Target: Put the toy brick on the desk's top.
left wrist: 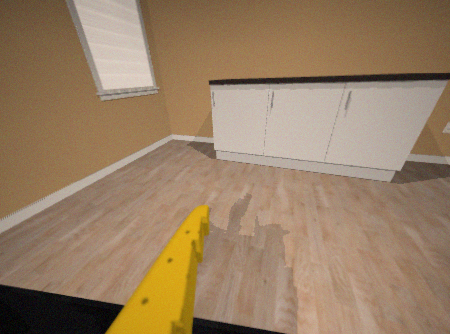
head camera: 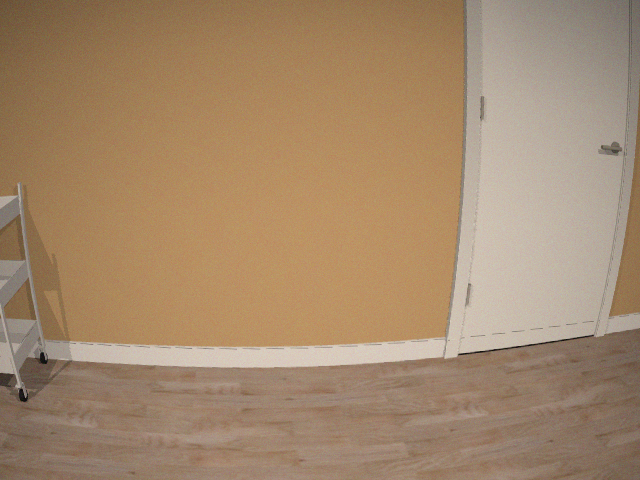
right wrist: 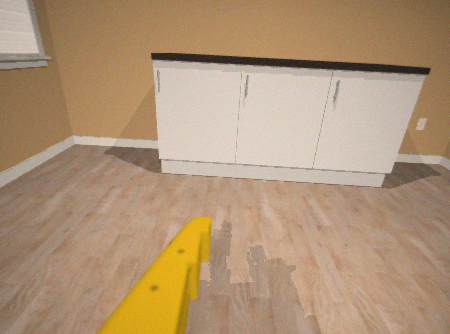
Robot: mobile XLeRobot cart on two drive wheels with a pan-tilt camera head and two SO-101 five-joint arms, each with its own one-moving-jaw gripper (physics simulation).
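Places are measured from the left arm's base along level axes (x ahead, y left, z up), in metres.
Pixels of known places: left hand, tool point: (left wrist: 208,216); right hand, tool point: (right wrist: 210,233).
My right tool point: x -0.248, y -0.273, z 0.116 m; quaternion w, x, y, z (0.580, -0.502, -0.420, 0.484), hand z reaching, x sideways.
Note:
Behind a point stands the place of what it marks.
The toy brick and the desk do not show in the head view or in either wrist view. My left gripper (left wrist: 206,212) shows one yellow notched jaw in the left wrist view, so it is fully open, with no thing at the jaw. My right gripper (right wrist: 207,225) also shows one yellow notched jaw in the right wrist view and is fully open and empty. Both are held above the wooden floor.
A white cabinet with a dark top (left wrist: 305,125) @[x -1.876, y 0.475, z -0.267 m] (right wrist: 285,117) @[x -1.882, y 0.446, z -0.240 m] stands against the far wall in both wrist views. A white three-tier cart (head camera: 32,289) @[x -0.522, y 1.967, z -0.434 m] stands at the left edge of the head view. A white door (head camera: 547,180) @[x 1.529, y 1.616, z -0.019 m] is at the right.

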